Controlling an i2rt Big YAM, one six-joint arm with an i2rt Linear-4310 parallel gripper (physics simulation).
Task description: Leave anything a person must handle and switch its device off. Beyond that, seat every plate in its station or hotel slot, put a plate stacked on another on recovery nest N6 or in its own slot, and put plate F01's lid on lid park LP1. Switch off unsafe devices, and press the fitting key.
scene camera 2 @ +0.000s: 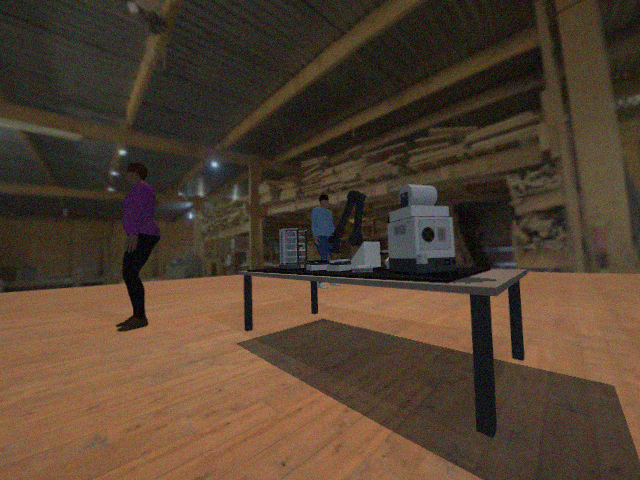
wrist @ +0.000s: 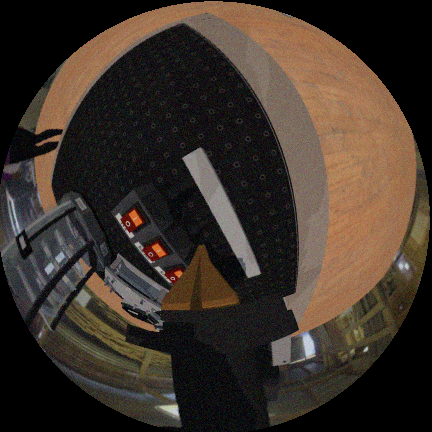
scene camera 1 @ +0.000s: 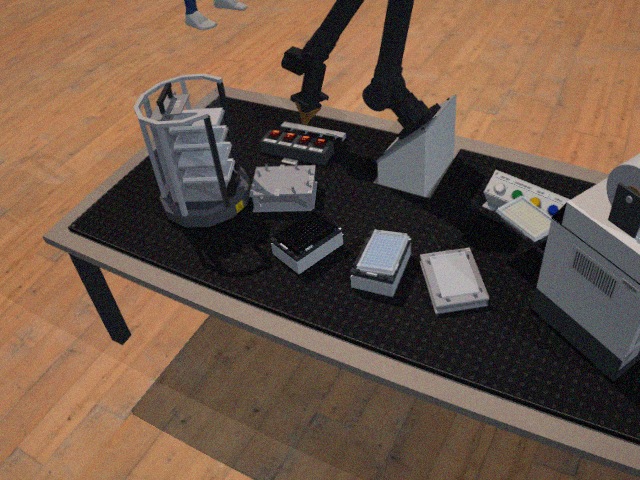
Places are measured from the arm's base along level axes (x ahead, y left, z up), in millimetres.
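Pixels of known places: gripper, between the fingertips: [wrist: 202,247] [scene camera 1: 304,124]; arm's base, origin of its link: [scene camera 2: 366,249] [wrist: 256,354] [scene camera 1: 420,123].
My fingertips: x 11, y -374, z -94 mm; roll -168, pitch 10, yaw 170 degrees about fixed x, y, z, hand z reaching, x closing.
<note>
Ahead of a thing's pixels: the offset from my fingertips to its middle. "pt": to the spot under its first point.
My gripper [scene camera 1: 307,121] [wrist: 202,247] is shut and empty, its orange tips low over the back of the switch box @(dx +33, dy +13, dz -24 mm) [scene camera 1: 296,149] [wrist: 151,199]. The box has a row of several red rocker switches with lit orange parts; the fingers hide part of the row in the wrist view. A pale yellow plate @(dx +198, dy +739, dz +68 mm) [scene camera 1: 524,217] lies tilted against the button panel @(pt dx +68, dy +620, dz -19 mm) [scene camera 1: 494,199], which has white, green, yellow and blue keys. A light blue plate @(dx +395, dy +467, dz +16 mm) [scene camera 1: 385,250] sits on a nest, and a black plate @(dx +412, dy +269, dz +11 mm) [scene camera 1: 307,232] on another. The plate hotel [scene camera 1: 202,213] [wrist: 88,220] holds several plates. Labels are unreadable.
A white bar @(pt dx -23, dy +21, dz -35 mm) [scene camera 1: 315,131] [wrist: 222,212] lies behind the switch box. A grey station @(dx +265, dy +104, dz -13 mm) [scene camera 1: 284,180] and a white one @(dx +357, dy +626, dz -20 mm) [scene camera 1: 455,274] stand on the mat. A large machine @(dx +318, dy +972, dz +177 mm) [scene camera 1: 578,279] [scene camera 2: 421,235] stands right. Two people [scene camera 2: 139,211] [scene camera 2: 322,222] stand beyond the table.
</note>
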